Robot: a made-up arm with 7 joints.
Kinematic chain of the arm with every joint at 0, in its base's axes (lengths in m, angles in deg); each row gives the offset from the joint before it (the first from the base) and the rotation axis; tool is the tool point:
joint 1: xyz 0 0 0.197 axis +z
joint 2: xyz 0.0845 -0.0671 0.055 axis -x
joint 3: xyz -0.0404 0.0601 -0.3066 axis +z
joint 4: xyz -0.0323 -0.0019 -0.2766 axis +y
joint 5: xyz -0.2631 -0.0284 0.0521 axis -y
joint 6: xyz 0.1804 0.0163 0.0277 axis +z
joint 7: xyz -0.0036 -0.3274 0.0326 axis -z
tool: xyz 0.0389 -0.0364 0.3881
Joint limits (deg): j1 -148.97..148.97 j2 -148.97..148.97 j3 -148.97..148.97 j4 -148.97..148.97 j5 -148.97..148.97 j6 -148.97..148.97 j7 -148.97..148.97
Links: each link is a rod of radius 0.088 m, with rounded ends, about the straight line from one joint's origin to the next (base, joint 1, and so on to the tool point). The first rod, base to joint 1, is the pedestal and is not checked.
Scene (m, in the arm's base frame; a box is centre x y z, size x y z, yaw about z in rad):
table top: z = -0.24
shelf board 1: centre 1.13 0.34 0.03 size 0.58 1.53 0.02 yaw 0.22
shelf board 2: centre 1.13 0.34 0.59 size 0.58 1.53 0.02 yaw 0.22
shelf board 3: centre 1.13 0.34 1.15 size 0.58 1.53 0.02 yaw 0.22
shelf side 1: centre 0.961 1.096 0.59 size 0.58 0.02 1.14 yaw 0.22
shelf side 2: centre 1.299 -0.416 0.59 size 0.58 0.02 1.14 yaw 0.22
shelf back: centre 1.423 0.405 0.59 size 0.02 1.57 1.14 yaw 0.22
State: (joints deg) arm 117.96 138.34 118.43 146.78 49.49 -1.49 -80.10
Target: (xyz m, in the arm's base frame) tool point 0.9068 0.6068 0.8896
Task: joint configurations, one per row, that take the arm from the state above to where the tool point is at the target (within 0.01 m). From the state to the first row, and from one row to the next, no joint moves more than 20 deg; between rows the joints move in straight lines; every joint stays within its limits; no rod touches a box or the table.
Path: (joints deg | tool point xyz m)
1: 125.71 141.00 126.07 129.41 32.67 -13.89 -85.29 | 0.8626 0.5413 0.2680
2: 133.46 143.66 133.70 112.05 15.85 -26.28 -90.47 | 0.7324 0.5153 0.2563
3: 141.22 146.31 141.33 94.68 -0.97 -38.68 -95.66 | 0.6084 0.4772 0.2681
4: 148.97 148.97 148.97 77.32 -17.79 -51.08 -100.85 | 0.4920 0.4334 0.3031
5: 138.67 148.97 129.84 80.81 -19.92 -38.88 -95.41 | 0.5128 0.5446 0.3352
6: 128.37 148.97 110.70 84.31 -22.05 -26.69 -89.97 | 0.5173 0.6268 0.4205
7: 118.07 148.97 91.57 87.81 -24.18 -14.49 -84.53 | 0.5136 0.6589 0.5548
8: 107.77 148.97 72.43 91.30 -26.31 -2.29 -79.09 | 0.5064 0.6240 0.7203
9: 97.48 148.97 53.30 94.80 -28.44 9.90 -73.65 | 0.4964 0.5151 0.8896
10: 102.96 148.97 67.51 108.34 -12.89 18.44 -70.54 | 0.6018 0.5814 0.8577
11: 108.44 148.97 81.73 121.88 2.67 26.99 -67.43 | 0.7125 0.6170 0.8414
12: 113.92 148.97 95.95 135.43 18.22 35.53 -64.31 | 0.8179 0.6236 0.8501
13: 119.40 148.97 110.17 148.97 33.77 44.07 -61.20 | 0.9067 0.6069 0.8896

